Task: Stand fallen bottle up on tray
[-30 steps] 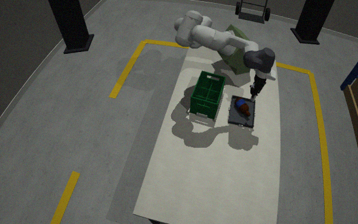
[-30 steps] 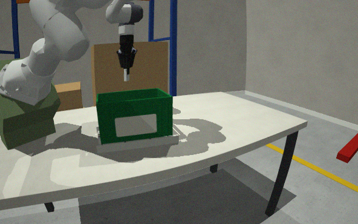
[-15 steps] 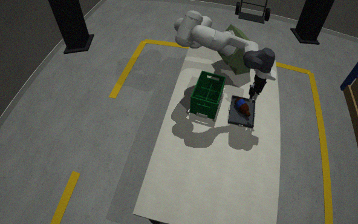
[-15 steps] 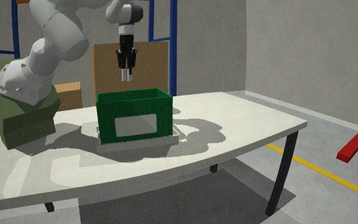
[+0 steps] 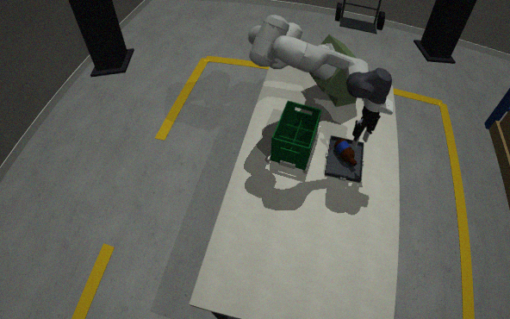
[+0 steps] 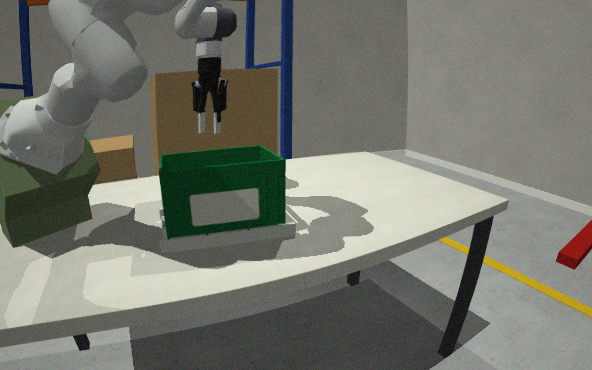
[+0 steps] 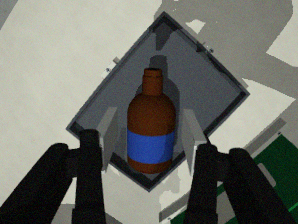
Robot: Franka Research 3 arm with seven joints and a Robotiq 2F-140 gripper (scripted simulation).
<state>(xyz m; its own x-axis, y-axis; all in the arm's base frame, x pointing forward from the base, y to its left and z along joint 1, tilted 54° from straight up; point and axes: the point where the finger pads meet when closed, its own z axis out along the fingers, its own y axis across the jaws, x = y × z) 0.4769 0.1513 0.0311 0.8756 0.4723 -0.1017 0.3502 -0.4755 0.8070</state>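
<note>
The brown bottle lies 18 cm below my hand, 5 cm behind it and 2 cm to the right of it. Also, from my hand: green crate (28 cm to the right, 15 cm behind, 14 cm below); then dark grey tray (21 cm below, 4 cm behind, 2 cm to the right).
</note>
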